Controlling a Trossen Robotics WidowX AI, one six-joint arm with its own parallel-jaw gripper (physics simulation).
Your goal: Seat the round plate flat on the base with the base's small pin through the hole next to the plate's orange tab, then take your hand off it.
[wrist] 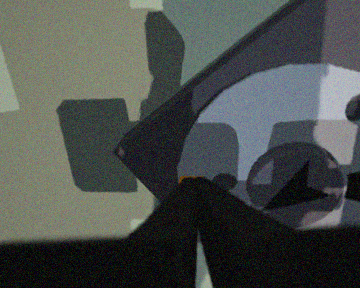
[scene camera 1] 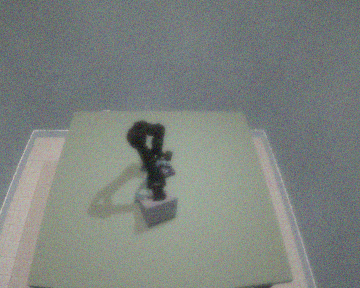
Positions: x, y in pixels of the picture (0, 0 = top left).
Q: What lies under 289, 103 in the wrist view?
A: A round plate.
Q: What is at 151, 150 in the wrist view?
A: A square base.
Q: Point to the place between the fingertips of my gripper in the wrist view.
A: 194, 187
